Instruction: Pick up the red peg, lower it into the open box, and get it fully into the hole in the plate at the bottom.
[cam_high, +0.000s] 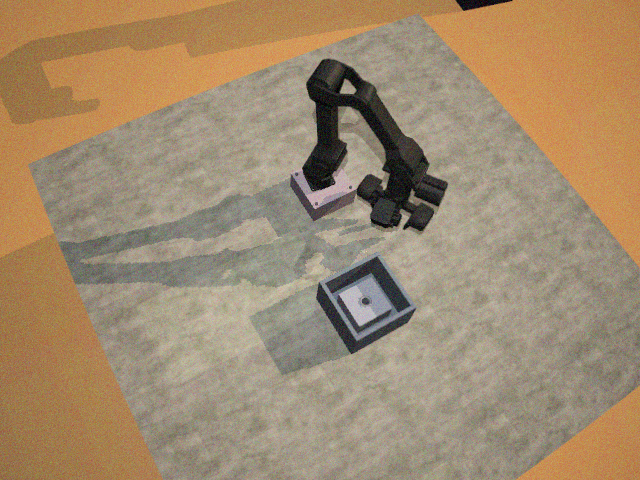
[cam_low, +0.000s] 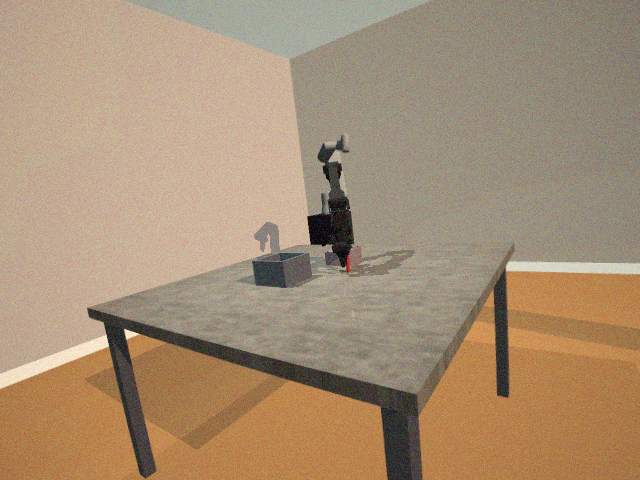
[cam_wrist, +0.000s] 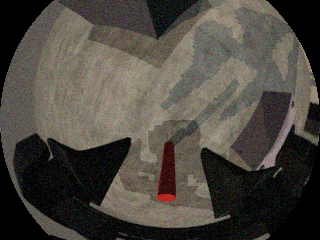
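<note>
Right now my gripper tip is 1 cm to the right of the red peg, 1 cm below it and 1 cm past it. The rest, counted from my gripper tip: light plate (19 cm ahead, 16 cm to the right, 2 cm above); then grey box (19 cm ahead, 16 cm to the right).
</note>
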